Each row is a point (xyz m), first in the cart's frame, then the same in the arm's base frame.
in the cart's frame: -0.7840 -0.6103 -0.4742
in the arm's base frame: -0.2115 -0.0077 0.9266
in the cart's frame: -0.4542 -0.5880 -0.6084
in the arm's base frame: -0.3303 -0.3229 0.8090
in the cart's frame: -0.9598 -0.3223 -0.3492
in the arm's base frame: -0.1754 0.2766 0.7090
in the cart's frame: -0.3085 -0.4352 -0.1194
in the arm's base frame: 0.1081 -0.3303 0.5066
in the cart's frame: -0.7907 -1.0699 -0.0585
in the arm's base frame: 0.3094 -0.1071 1.2474
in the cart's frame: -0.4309 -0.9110 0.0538
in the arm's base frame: 0.3938 -0.3645 0.9409
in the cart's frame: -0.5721 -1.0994 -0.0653
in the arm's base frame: 0.3214 -0.3200 1.1907
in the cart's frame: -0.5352 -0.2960 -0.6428
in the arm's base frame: -0.4441 -0.1477 0.5869
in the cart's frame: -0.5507 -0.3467 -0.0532
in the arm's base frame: 0.1366 -0.0656 0.5063
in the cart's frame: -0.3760 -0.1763 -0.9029
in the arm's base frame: -0.7182 -0.2889 0.4763
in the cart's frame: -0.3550 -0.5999 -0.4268
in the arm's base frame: -0.1472 -0.3920 0.7407
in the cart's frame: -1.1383 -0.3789 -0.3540
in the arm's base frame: -0.1740 0.4198 0.8298
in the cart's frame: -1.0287 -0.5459 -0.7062
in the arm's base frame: -0.4641 0.2070 1.0156
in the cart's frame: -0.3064 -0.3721 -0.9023
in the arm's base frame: -0.6628 -0.4238 0.6244
